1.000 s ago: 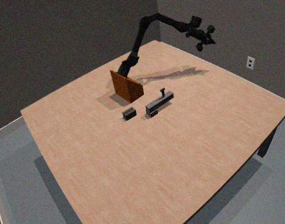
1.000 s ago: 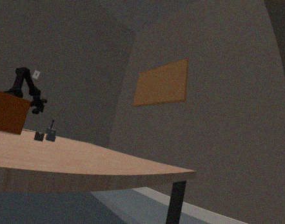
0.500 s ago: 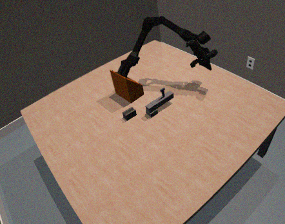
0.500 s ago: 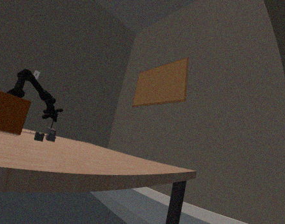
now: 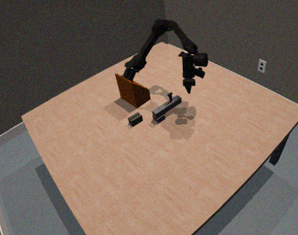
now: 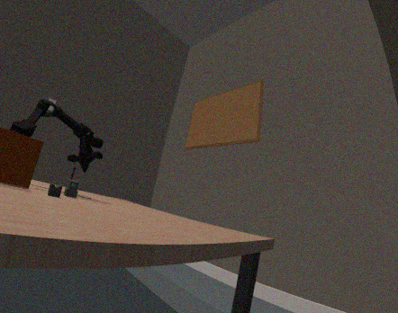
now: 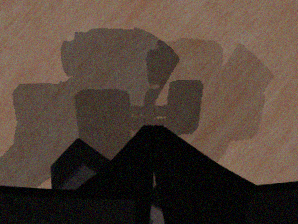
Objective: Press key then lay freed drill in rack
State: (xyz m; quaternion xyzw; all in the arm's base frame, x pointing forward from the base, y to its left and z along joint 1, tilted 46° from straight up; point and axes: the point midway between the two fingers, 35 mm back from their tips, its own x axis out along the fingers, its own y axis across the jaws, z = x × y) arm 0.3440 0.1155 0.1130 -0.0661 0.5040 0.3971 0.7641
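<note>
The drill is 120 mm to the right of my gripper tip, 80 mm behind it and 70 mm below it.
</note>
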